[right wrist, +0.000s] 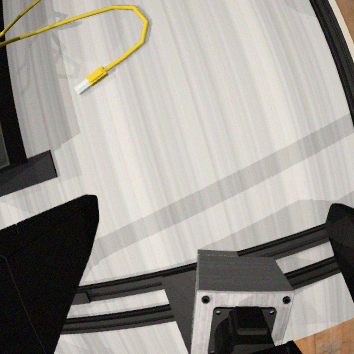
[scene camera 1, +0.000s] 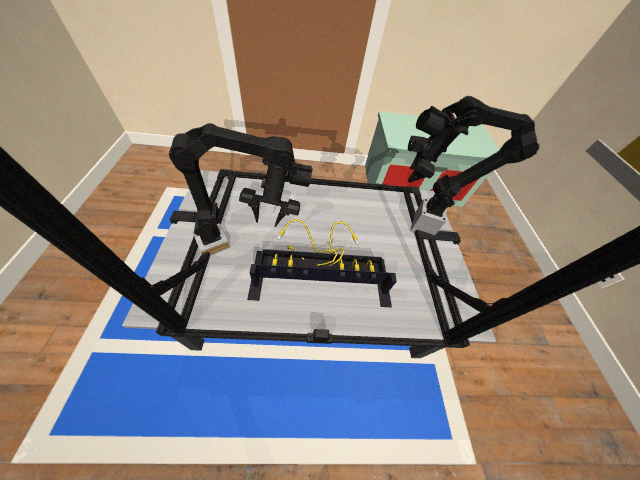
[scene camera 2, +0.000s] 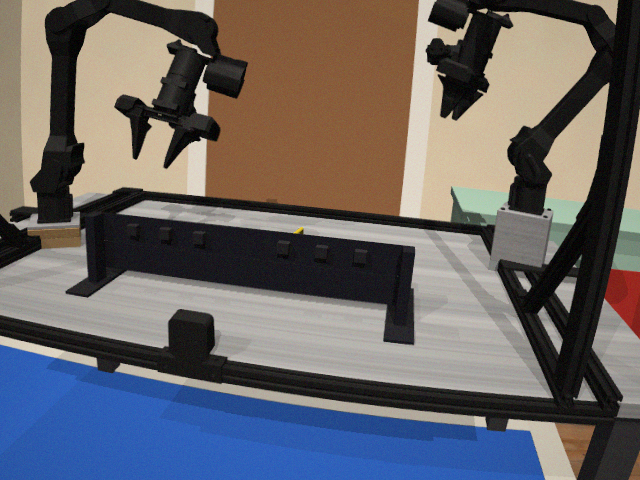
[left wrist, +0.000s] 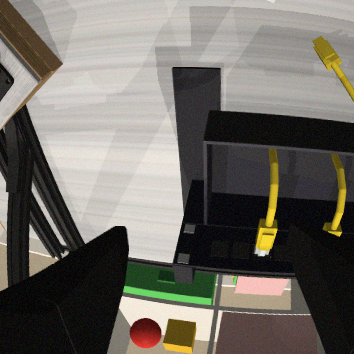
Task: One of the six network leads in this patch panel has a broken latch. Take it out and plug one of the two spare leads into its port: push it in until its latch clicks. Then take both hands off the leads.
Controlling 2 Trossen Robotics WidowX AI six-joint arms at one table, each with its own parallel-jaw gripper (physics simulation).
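Places are measured from the left arm's base along level axes (x ahead, y left, z up), in centimetres.
Where they show: left gripper, fingertip midpoint: [scene camera 1: 266, 224] [scene camera 2: 149, 163] [left wrist: 209, 236]; right gripper, fingertip midpoint: [right wrist: 219, 212] [scene camera 1: 409, 175] [scene camera 2: 448, 118]; left arm's base at its link origin: [scene camera 1: 210, 236] [scene camera 2: 54, 218]; right arm's base at its link origin: [right wrist: 240, 331] [scene camera 1: 434, 209] [scene camera 2: 526, 209].
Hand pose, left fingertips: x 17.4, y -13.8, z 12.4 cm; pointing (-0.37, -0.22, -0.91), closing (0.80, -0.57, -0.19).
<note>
Each offset is from my left fingertips to the centre of the thing. "spot": to the spot under its first point.
The dark patch panel @(dx +11.9, dy -19.7, dz -11.3 cm) [scene camera 1: 320, 274] [scene camera 2: 232, 260] [left wrist: 280, 129] stands on the table. Yellow leads @(dx -2.8, dy -11.3, dz -7.5 cm) [scene camera 1: 274, 261] [left wrist: 267, 235] stand in it, two at its left and several at its right in scene camera 1; a loose-looking yellow piece @(spot: dx +7.2, dy -8.6, dz -10.8 cm) [scene camera 1: 296, 252] shows near the third port from the left. Which latch is broken cannot be told. One spare lead's plug [scene camera 1: 280, 235] [left wrist: 326, 52] lies behind the panel at left, the other's plug @(spot: dx +33.8, dy -11.7, dz -15.9 cm) [scene camera 1: 355, 239] [right wrist: 97, 76] at right. My left gripper [scene camera 1: 267, 223] [scene camera 2: 150, 162] [left wrist: 209, 236] is open above the table, left of centre. My right gripper [scene camera 2: 448, 118] [right wrist: 219, 212] is open, high at right.
Black frame rails [scene camera 1: 258, 338] [scene camera 2: 361, 382] edge the table. A small black box @(spot: dx -0.1, dy -37.8, dz -11.4 cm) [scene camera 1: 321, 334] [scene camera 2: 191, 333] is fixed at the front rail. Slanting black posts [scene camera 1: 558, 279] rise at the sides. A green cabinet [scene camera 1: 392, 129] stands behind the right arm.
</note>
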